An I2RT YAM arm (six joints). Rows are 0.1 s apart.
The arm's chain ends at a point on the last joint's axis. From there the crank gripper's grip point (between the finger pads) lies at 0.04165 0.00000 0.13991 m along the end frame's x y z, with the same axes.
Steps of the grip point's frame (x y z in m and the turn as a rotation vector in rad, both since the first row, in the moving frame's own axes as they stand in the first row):
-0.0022 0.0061 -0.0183 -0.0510 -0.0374 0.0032
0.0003 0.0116 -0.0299 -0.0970 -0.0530 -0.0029
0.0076 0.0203 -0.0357 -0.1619 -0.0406 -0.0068
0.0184 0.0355 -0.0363 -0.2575 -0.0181 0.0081
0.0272 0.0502 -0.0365 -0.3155 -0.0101 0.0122
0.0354 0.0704 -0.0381 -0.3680 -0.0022 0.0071
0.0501 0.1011 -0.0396 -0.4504 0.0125 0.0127
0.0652 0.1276 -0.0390 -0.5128 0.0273 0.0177
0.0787 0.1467 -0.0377 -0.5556 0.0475 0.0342
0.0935 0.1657 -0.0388 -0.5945 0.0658 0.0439
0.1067 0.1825 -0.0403 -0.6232 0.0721 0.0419
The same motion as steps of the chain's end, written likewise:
0.0031 -0.0012 -0.0196 -0.0510 -0.0374 0.0032
0.0077 -0.0019 -0.0313 -0.0970 -0.0530 -0.0029
0.0132 -0.0021 -0.0355 -0.1619 -0.0406 -0.0068
0.0211 -0.0005 -0.0324 -0.2575 -0.0181 0.0081
0.0289 0.0062 -0.0299 -0.3155 -0.0101 0.0122
0.0359 0.0198 -0.0288 -0.3680 -0.0022 0.0071
0.0488 0.0398 -0.0250 -0.4504 0.0125 0.0127
0.0622 0.0585 -0.0197 -0.5128 0.0273 0.0177
0.0738 0.0720 -0.0142 -0.5556 0.0475 0.0342
0.0867 0.0863 -0.0114 -0.5945 0.0658 0.0439
0.0992 0.1000 -0.0103 -0.6232 0.0721 0.0419

